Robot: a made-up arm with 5 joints.
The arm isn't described. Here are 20 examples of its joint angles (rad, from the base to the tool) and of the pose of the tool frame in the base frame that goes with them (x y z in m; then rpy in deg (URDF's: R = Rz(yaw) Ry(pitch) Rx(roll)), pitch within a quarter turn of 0, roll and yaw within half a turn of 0).
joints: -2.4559 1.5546 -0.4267 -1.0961 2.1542
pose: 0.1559 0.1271 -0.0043 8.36 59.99 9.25
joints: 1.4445 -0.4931 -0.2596 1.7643 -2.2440
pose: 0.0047 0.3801 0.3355 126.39 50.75 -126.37
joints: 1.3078 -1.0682 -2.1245 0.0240 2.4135
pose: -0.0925 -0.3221 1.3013 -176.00 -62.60 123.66
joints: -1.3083 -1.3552 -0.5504 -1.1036 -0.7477
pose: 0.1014 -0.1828 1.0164 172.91 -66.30 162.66
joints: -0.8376 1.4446 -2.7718 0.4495 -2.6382
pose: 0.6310 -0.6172 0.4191 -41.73 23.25 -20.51
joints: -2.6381 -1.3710 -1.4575 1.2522 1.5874
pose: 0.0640 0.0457 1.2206 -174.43 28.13 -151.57
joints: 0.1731 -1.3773 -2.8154 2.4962 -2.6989
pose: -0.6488 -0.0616 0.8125 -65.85 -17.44 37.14
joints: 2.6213 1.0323 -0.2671 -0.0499 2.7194
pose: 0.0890 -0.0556 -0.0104 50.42 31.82 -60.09
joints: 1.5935 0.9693 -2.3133 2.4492 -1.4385
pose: -0.0604 0.7426 0.4795 -164.42 54.90 -83.85
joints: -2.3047 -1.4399 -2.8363 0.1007 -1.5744
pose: 0.6304 0.6237 0.7127 -175.21 -2.33 47.03
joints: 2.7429 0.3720 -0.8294 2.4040 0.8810
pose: -0.3540 0.1635 0.2217 -47.88 -40.99 1.74
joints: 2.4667 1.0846 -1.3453 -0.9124 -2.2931
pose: -0.4855 0.3440 0.0473 -32.61 1.14 160.33
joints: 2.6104 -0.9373 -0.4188 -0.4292 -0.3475
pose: -0.4358 0.2378 0.7918 83.11 -21.02 121.25
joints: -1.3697 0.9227 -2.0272 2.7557 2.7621
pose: 0.1611 -0.6456 0.4338 77.68 -15.05 74.62
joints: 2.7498 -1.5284 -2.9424 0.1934 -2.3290
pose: 0.8046 -0.3697 0.5919 146.32 -3.78 -42.23
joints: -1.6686 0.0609 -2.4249 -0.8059 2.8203
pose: -0.0059 -0.3385 1.2929 -176.81 -62.07 -22.87
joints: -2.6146 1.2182 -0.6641 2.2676 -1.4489
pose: 0.0619 -0.0166 0.0499 -171.28 -43.27 33.64
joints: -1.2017 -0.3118 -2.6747 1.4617 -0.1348
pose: 0.0478 -0.0261 1.3731 86.88 -2.16 -96.90
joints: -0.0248 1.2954 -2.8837 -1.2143 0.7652
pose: 0.7554 -0.0047 0.7443 165.53 -46.30 -32.18
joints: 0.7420 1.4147 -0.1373 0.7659 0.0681
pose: -0.2808 -0.2283 0.1615 -95.42 -24.60 -105.92
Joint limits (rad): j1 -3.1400..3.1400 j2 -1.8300..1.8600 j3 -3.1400..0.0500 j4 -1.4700..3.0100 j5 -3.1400..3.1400
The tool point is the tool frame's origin. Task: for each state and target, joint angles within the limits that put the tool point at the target. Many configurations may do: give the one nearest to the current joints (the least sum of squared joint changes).
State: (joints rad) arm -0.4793 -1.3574 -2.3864 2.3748 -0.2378
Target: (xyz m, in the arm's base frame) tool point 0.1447 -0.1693 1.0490
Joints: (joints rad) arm -1.0316 -0.9300 -1.3961 2.6047 -0.1675
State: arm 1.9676 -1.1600 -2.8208 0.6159 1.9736
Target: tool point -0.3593 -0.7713 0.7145
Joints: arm 1.1323 -1.4901 -2.8399 0.4428 1.8759
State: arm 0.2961 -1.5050 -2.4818 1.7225 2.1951
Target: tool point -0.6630 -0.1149 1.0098
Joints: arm 0.1899 -1.3490 -2.5837 1.1599 2.0422
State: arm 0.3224 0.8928 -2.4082 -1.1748 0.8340
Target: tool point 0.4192 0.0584 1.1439
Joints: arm 0.1086 0.5551 -2.8113 -1.4556 0.7838
